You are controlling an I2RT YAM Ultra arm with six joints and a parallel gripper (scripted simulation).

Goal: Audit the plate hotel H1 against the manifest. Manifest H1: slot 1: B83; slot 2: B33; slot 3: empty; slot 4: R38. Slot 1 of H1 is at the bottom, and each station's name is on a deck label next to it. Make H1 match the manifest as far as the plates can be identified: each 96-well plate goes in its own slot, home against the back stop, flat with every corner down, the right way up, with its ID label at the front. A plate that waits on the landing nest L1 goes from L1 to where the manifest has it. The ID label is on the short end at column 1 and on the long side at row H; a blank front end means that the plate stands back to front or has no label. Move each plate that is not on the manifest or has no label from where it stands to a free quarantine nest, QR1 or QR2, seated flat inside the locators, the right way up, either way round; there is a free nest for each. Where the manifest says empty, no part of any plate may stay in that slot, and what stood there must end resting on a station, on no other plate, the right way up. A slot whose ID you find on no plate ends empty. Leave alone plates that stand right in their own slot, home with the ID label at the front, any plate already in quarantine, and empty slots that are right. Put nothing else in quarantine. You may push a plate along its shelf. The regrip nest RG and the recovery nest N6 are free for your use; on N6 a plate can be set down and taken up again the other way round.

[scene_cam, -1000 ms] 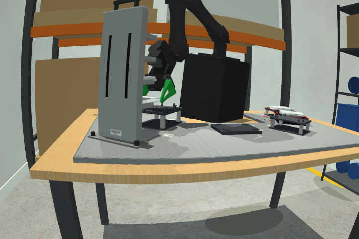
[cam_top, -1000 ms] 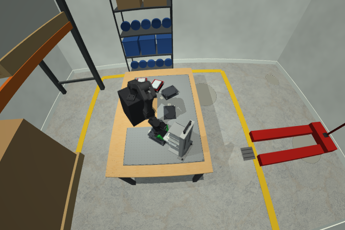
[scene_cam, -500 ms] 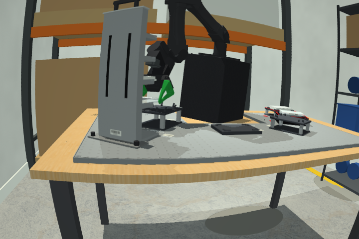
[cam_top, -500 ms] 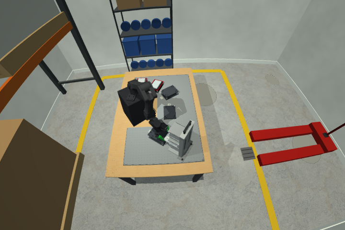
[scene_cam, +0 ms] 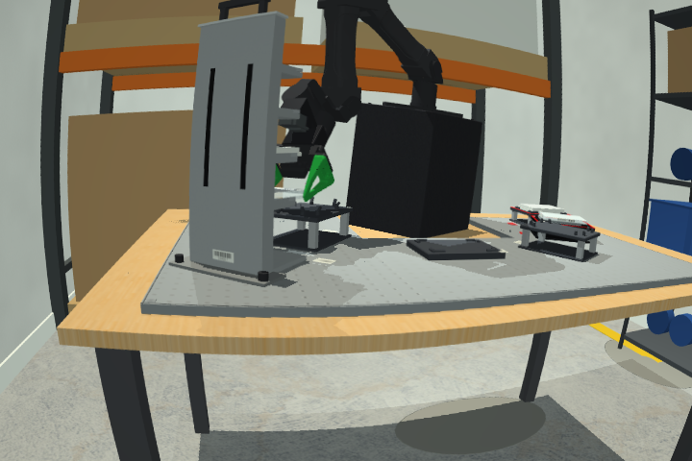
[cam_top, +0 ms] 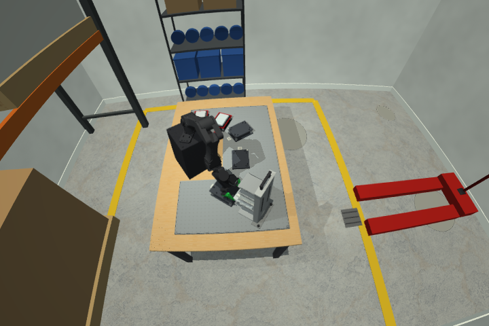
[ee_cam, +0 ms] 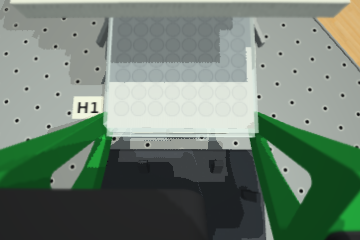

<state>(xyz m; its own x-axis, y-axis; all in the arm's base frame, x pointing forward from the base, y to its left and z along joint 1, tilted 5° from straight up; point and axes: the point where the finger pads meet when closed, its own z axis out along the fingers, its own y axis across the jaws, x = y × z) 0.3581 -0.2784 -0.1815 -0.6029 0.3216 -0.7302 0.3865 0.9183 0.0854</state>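
The dark regrip nest lies 90 mm behind my hand, 40 mm to the left of it and 40 mm below it. Round my hand: RG label (180 mm behind, 100 mm below, 80 mm to the left); then grey plate hotel H1 (150 mm ahead, 90 mm above, 60 mm to the right); then H1 deck label (100 mm below, 80 mm to the left, 70 mm ahead).
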